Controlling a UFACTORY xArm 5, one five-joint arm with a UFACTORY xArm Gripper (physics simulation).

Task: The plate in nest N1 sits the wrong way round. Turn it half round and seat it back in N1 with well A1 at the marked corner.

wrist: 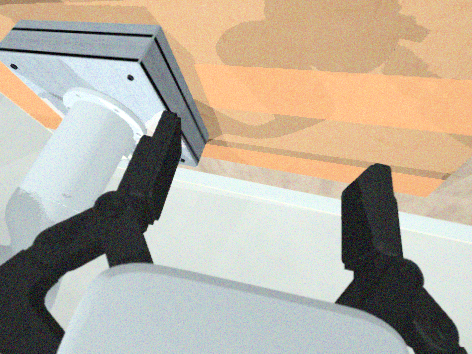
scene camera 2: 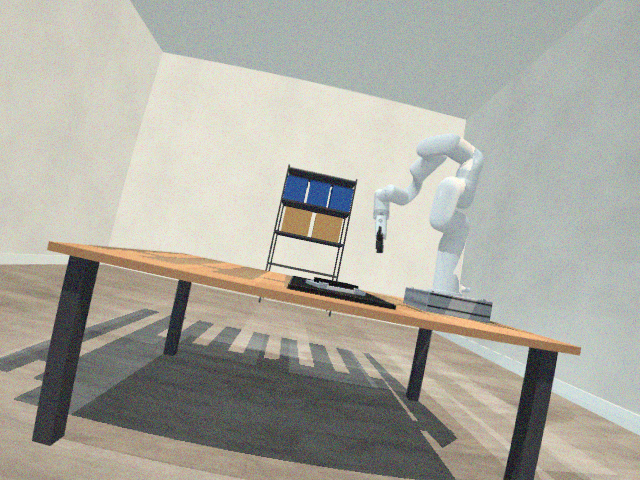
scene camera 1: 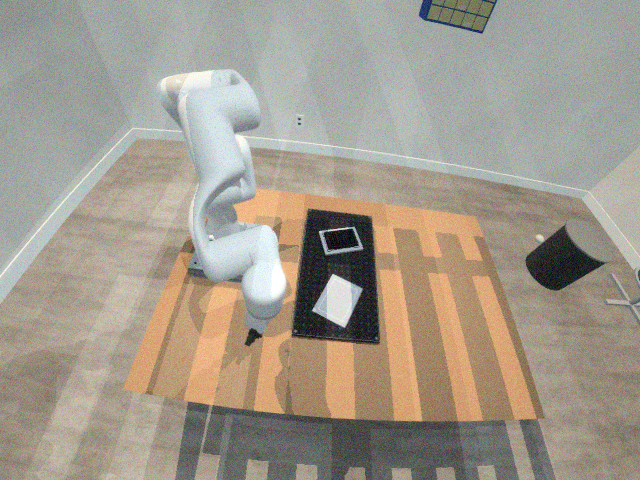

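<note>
A white plate (scene camera 1: 338, 301) lies turned at an angle on the black board (scene camera 1: 361, 331) (scene camera 2: 379, 301) in scene camera 1. A grey rectangular frame (scene camera 1: 343, 251) with a dark middle lies farther back on the same board. Which place is N1, and the plate's well A1 and the marked corner, cannot be made out. My gripper (scene camera 1: 249, 343) (scene camera 2: 379, 251) (wrist: 270, 155) is open and empty. It hangs high above the table, to the left of the board in scene camera 1, apart from the plate. The plate and the board do not show in the wrist view.
The robot's grey base (scene camera 1: 196, 266) (scene camera 2: 449, 305) (wrist: 100, 75) stands on the wooden table (scene camera 1: 423, 361) (scene camera 2: 180, 266), left of the board in scene camera 1. A black bin (scene camera 1: 555, 260) stands on the floor beyond the table. A shelf rack (scene camera 2: 320, 177) with blue and tan boxes stands behind.
</note>
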